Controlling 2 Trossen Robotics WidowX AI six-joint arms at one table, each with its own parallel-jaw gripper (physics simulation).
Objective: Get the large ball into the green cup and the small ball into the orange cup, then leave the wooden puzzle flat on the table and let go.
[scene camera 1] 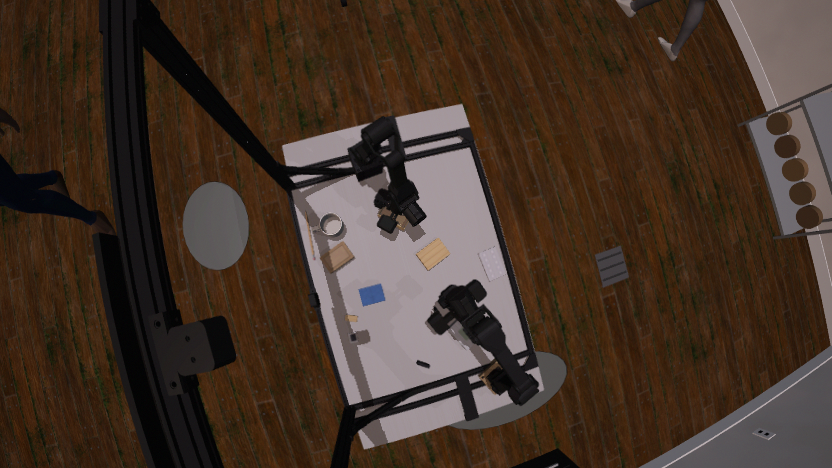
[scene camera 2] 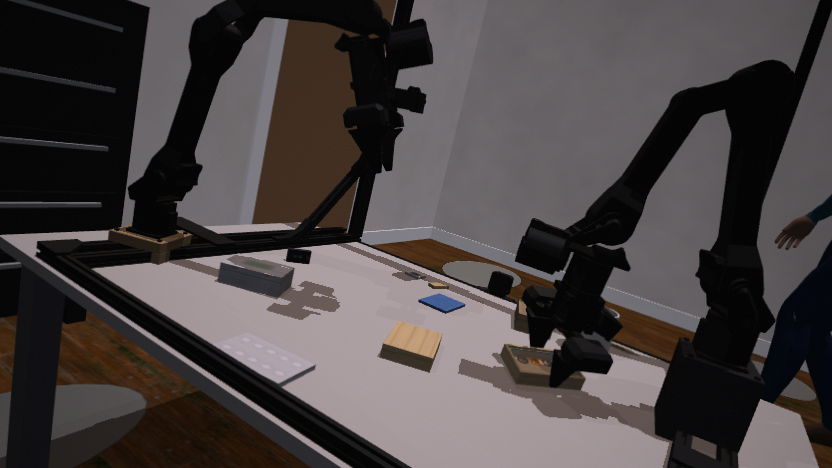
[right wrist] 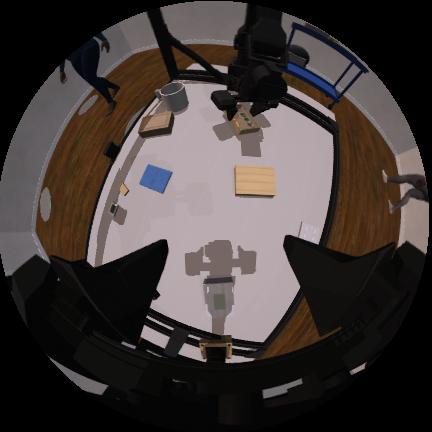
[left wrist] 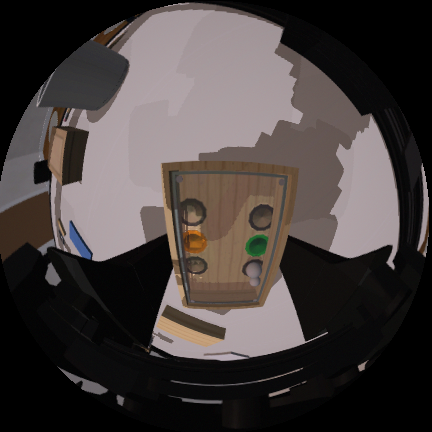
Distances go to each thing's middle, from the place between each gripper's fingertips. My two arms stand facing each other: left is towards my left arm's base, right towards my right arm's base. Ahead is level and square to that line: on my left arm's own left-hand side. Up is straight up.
Labels:
I see my left gripper 10 mm below the wooden puzzle (scene camera 2: pixel 527 365).
My right hand is 3 cm short of the wooden puzzle, 33 cm to the right of it and 22 cm above it.

